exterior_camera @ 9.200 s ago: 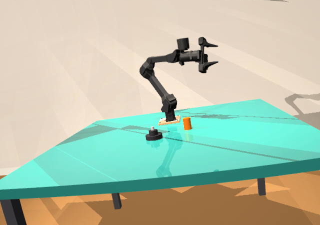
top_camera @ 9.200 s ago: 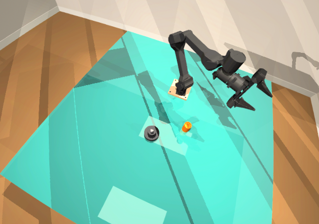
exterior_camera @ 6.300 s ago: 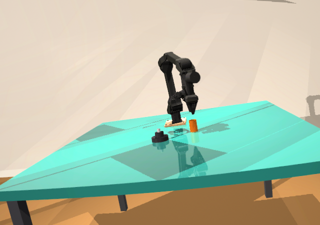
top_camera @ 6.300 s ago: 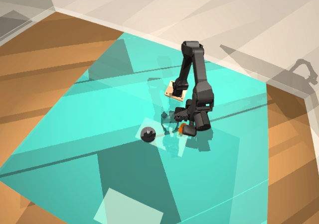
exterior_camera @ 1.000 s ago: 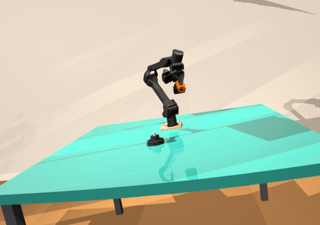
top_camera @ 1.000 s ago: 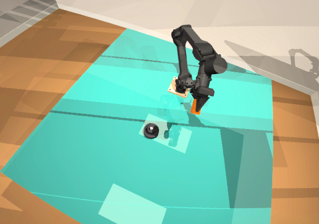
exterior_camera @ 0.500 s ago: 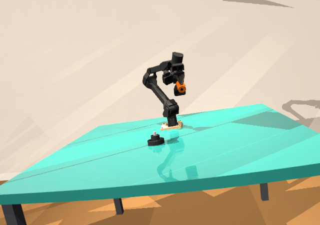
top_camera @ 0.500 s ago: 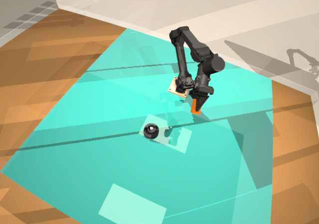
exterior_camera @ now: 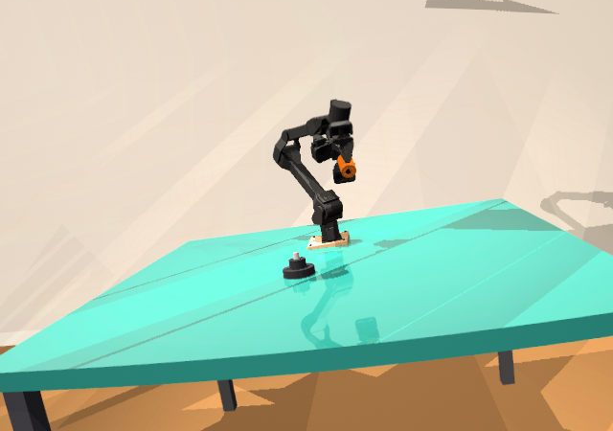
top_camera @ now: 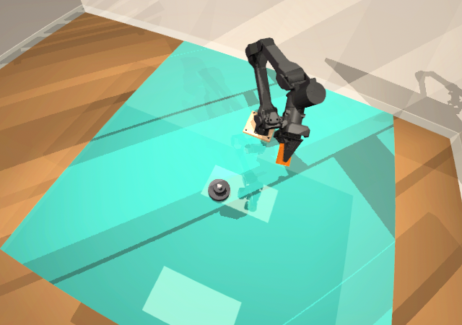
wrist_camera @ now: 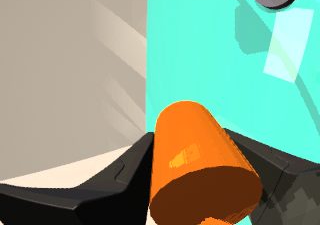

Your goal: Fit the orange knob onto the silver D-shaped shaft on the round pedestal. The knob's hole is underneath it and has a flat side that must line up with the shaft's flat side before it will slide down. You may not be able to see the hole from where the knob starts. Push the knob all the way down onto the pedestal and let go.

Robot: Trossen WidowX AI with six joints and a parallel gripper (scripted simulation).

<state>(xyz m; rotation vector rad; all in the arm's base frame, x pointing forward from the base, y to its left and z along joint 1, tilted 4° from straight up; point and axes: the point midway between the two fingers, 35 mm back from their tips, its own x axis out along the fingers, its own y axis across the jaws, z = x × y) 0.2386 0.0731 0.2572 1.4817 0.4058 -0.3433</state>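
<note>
The round black pedestal lies 220 mm below my gripper tip, 170 mm to the right of it and 50 mm ahead of it. From my gripper tip the other things lie so: orange knob 30 mm behind, 20 mm above.
</note>
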